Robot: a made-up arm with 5 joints.
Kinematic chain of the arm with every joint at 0, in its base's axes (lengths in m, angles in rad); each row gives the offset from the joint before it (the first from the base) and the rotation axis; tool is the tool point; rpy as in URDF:
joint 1: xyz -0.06 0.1 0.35 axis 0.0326 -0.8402 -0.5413
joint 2: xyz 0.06 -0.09 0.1 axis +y
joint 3: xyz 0.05 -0.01 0 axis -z
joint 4: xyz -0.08 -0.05 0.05 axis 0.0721 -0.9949 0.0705
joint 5: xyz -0.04 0 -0.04 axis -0.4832 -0.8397 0.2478
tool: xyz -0.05 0.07 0 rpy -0.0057 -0.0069 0.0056
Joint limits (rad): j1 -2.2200..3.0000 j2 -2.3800..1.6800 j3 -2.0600..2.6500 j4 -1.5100..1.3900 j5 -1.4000..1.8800
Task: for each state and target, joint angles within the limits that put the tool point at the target. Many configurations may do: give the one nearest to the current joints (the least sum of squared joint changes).
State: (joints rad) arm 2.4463 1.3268 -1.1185 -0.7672 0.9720
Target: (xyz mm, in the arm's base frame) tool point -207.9 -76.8 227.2
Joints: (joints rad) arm 1.8388 1.0686 -1.5180 -0.1886 1.3410
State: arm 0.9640 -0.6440 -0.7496 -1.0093 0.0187
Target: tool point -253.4 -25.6 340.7
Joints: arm 0.9192 -0.7404 -0.7372 -0.9307 0.0567
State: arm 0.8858 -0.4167 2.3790 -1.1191 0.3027
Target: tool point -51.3 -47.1 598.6
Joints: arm 1.3375 0.4008 2.5860 -0.6347 0.3089
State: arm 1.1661 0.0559 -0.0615 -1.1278 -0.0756
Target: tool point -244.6 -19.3 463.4
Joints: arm 0.6440 -0.0655 -0.5180 -0.9005 -0.0137
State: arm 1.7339 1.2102 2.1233 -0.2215 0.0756
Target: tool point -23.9 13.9 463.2
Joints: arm 1.7831 1.2633 2.2234 -0.1726 0.0696
